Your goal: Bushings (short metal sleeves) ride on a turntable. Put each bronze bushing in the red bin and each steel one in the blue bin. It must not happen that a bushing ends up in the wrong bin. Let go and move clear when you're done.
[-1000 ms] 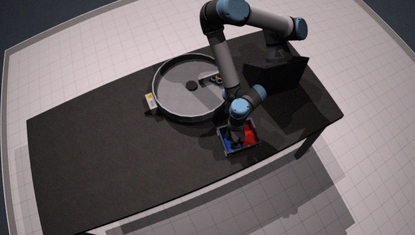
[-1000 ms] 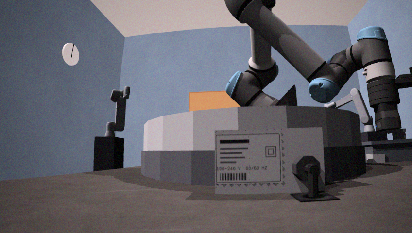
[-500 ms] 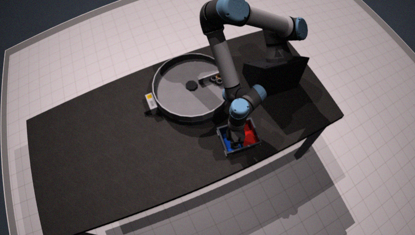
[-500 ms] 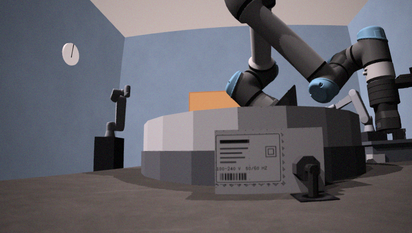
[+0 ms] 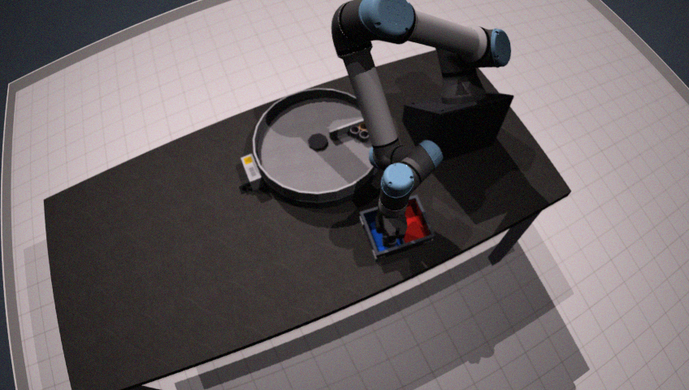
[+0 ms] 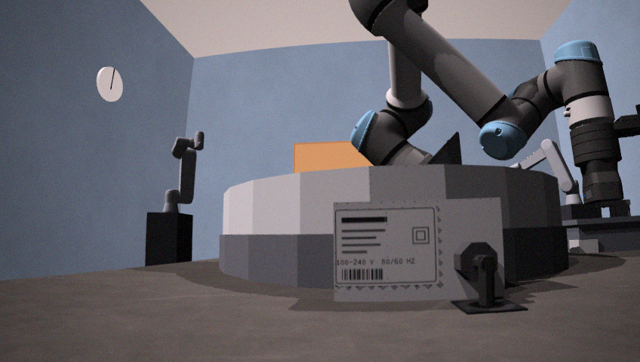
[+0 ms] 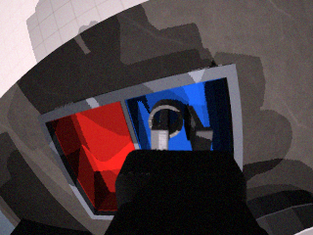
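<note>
My hand is 50 mm past the red bin and 20 mm to the left of it. Also, from my hand: grey turntable (400 mm to the right, 30 mm ahead, 20 mm above).
</note>
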